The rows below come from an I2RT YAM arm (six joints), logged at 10 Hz.
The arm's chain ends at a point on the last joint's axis. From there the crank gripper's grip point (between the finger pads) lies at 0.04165 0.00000 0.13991 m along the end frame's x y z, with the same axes.
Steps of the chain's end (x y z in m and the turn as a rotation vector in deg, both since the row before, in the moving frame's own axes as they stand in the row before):
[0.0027, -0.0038, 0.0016, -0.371, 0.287, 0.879]
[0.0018, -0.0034, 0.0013, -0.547, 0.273, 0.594]
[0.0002, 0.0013, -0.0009, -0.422, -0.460, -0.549]
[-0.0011, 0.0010, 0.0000, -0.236, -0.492, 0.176]
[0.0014, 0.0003, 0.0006, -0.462, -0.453, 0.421]
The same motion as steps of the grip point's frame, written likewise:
[0.0034, -0.0023, 0.0014, -0.371, 0.287, 0.879]
[0.0025, -0.0016, 0.0011, -0.547, 0.273, 0.594]
[-0.0009, 0.0019, -0.0006, -0.422, -0.460, -0.549]
[-0.0023, 0.0017, 0.0004, -0.236, -0.492, 0.176]
[0.0003, 0.0017, 0.0009, -0.462, -0.453, 0.421]

